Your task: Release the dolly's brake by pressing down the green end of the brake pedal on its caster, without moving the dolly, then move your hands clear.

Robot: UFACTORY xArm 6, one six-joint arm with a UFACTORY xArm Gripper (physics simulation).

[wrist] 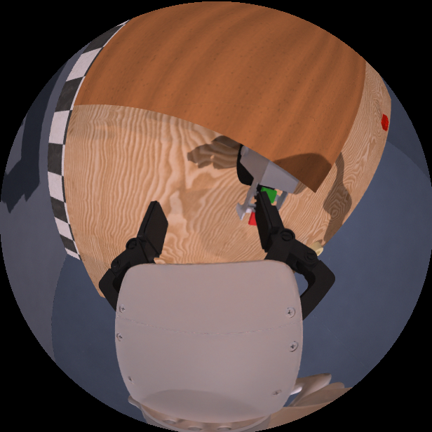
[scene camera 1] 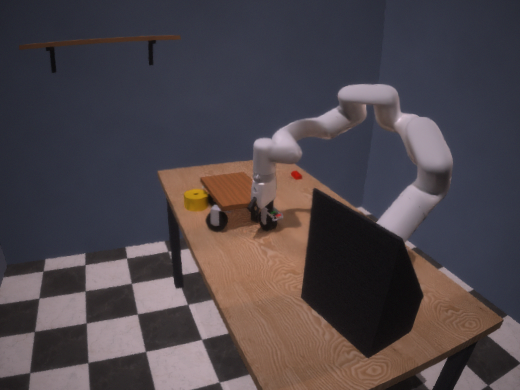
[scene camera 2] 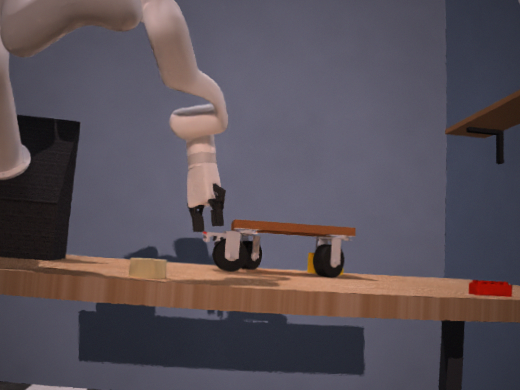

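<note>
The dolly (scene camera 1: 227, 190) (scene camera 2: 295, 228) (wrist: 225, 65) has a flat brown wooden deck and stands on black-wheeled casters on the table. The brake pedal's green end (scene camera 1: 274, 213) (wrist: 269, 194) lies near the deck corner, on the deck side of the pedal. Its red end (scene camera 1: 279, 216) (scene camera 2: 205, 233) (wrist: 253, 218) lies farther out. My gripper (scene camera 1: 262, 218) (scene camera 2: 207, 227) (wrist: 207, 207) is open and empty, pointing down. In the wrist view its right fingertip overlaps the pedal, beside the green end, and hides part of it. In scene camera 2 the fingertips are slightly above the pedal; contact cannot be told.
A yellow cylinder (scene camera 1: 195, 200) stands beside the dolly. A red brick (scene camera 1: 296, 175) (scene camera 2: 490, 288) (wrist: 384, 122) and a pale yellow block (scene camera 2: 148, 268) are near the table's edge. A large black wedge-shaped block (scene camera 1: 350, 270) (scene camera 2: 40, 200) stands nearer the arm's base. A wall shelf (scene camera 1: 100, 41) is beyond.
</note>
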